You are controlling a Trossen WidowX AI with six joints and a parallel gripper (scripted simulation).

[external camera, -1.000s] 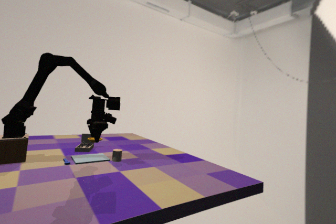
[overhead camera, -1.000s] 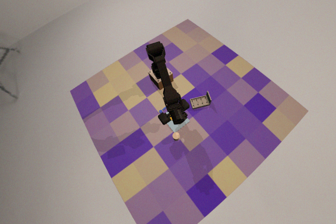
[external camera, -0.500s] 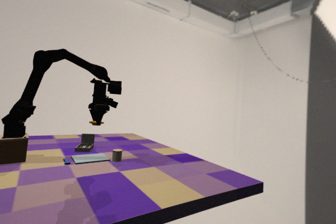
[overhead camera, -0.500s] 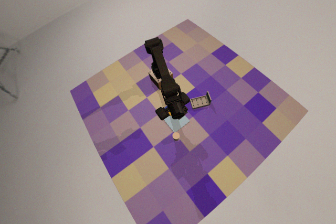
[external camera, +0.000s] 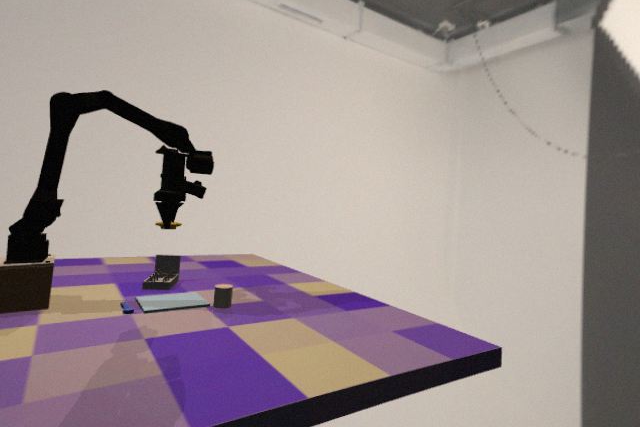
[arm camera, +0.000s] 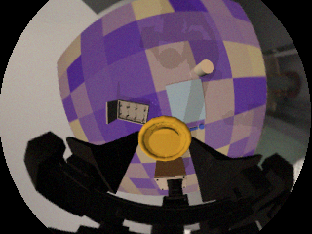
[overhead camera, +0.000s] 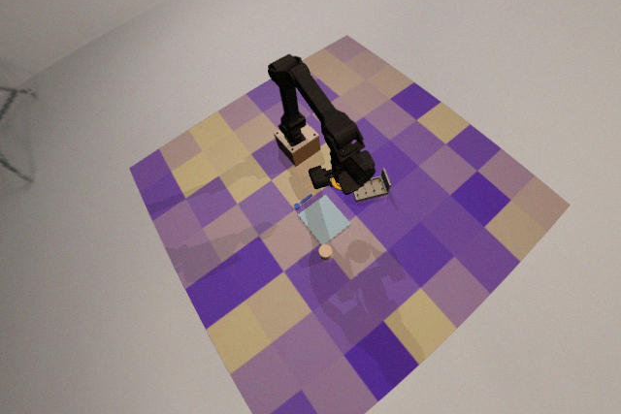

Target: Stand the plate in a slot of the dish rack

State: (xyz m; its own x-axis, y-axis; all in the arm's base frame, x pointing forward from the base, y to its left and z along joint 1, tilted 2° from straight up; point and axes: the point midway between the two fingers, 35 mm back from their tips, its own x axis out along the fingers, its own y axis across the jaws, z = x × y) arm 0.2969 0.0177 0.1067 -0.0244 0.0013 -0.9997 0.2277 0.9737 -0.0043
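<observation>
Right now the grey dish rack is 1 cm ahead of my gripper tip, 12 cm to the left of it and 16 cm below it. Round my gripper tip: orange plate (1 cm above); then blue spoon (9 cm behind, 12 cm to the right, 18 cm below).
</observation>
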